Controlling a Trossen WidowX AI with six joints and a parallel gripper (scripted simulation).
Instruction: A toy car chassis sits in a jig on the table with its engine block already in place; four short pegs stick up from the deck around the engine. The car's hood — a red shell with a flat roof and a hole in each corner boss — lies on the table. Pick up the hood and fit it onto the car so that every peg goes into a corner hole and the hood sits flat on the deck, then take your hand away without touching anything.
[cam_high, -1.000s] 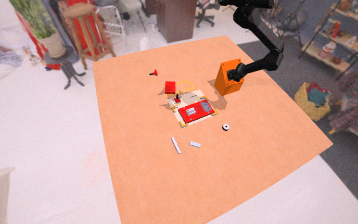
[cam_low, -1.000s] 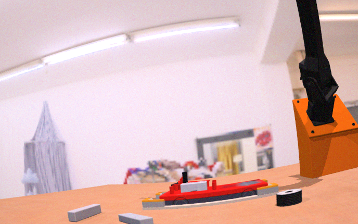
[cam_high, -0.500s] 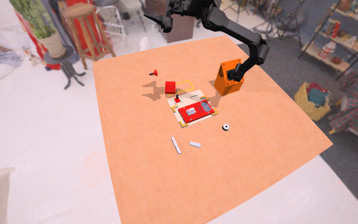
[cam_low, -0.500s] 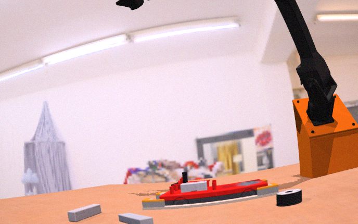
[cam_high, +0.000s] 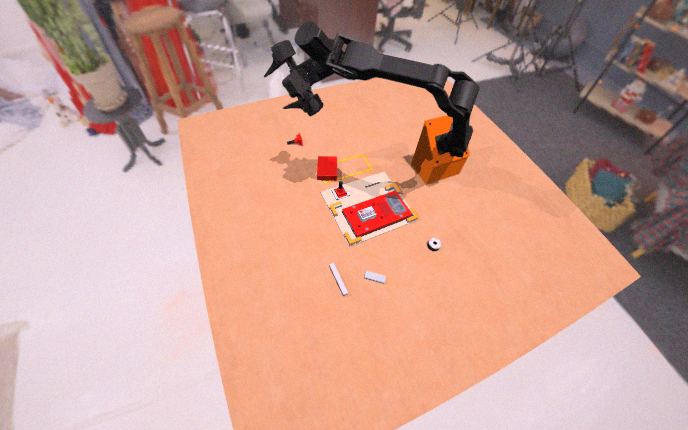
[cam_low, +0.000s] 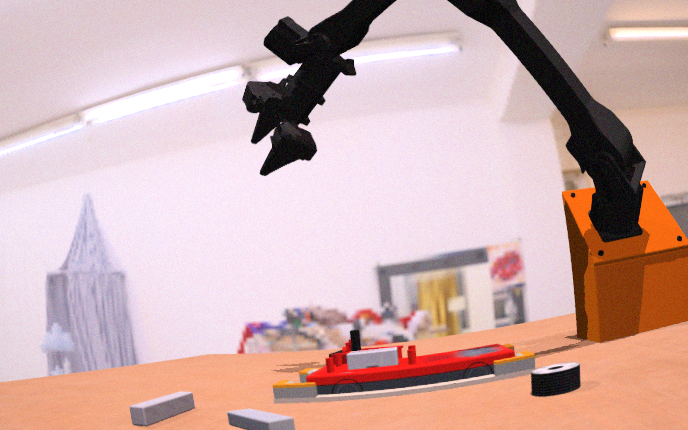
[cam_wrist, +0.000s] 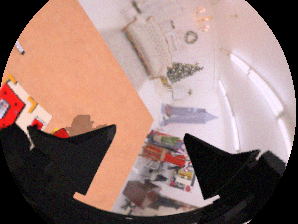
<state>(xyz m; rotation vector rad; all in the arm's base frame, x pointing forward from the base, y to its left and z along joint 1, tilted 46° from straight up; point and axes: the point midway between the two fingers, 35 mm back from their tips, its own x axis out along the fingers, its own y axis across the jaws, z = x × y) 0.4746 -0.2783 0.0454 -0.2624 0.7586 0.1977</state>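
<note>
My gripper tip is now 15 cm past the red hood, 2 cm to the right of it and 33 cm above it. Also, from my gripper tip: grey engine block: 18 cm behind, 27 cm to the left, 32 cm below; then black wheel: 33 cm behind, 44 cm to the left, 33 cm below.
</note>
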